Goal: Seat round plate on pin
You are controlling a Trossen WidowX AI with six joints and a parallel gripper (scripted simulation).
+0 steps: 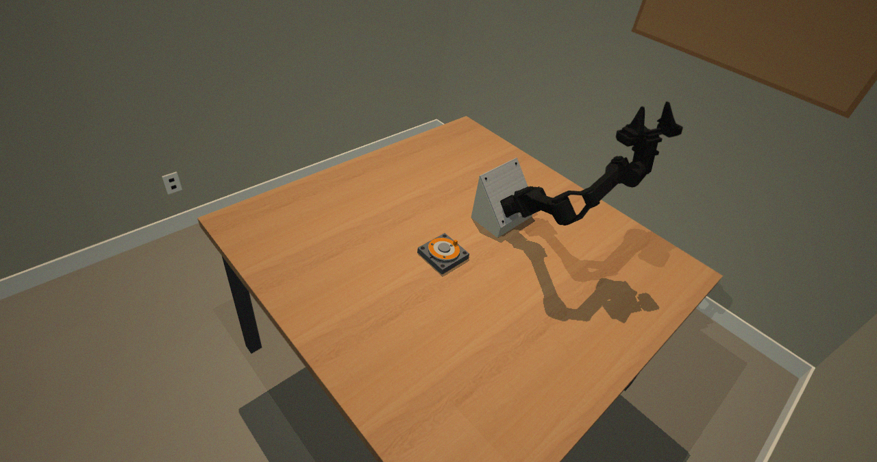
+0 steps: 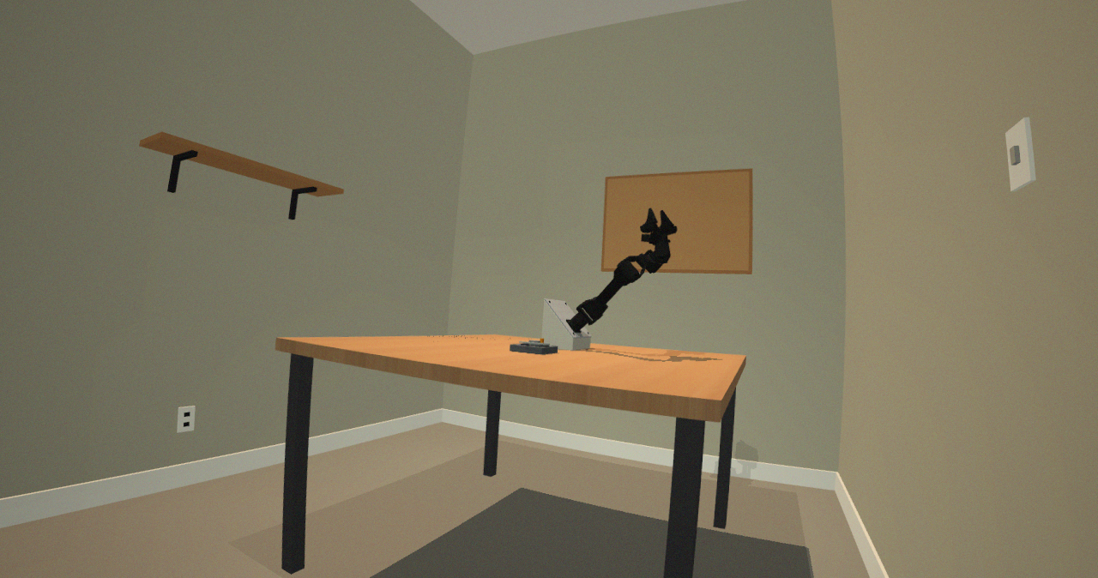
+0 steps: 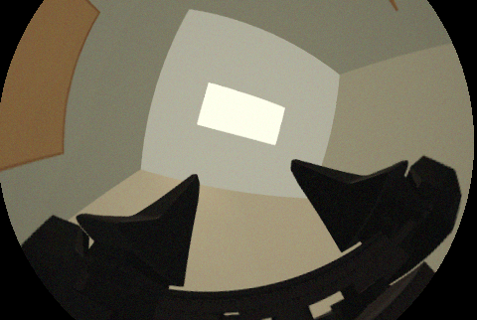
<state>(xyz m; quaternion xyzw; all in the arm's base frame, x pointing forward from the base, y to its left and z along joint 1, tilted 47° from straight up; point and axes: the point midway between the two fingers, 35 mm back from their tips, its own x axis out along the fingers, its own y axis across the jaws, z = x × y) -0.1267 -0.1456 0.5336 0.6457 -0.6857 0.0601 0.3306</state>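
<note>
Right now my gripper tip is 40 cm short of the round plate, 30 cm to the left of it and 56 cm above it. Also, from my gripper tip: dark grey square base: 43 cm ahead, 30 cm to the right, 57 cm below.
</note>
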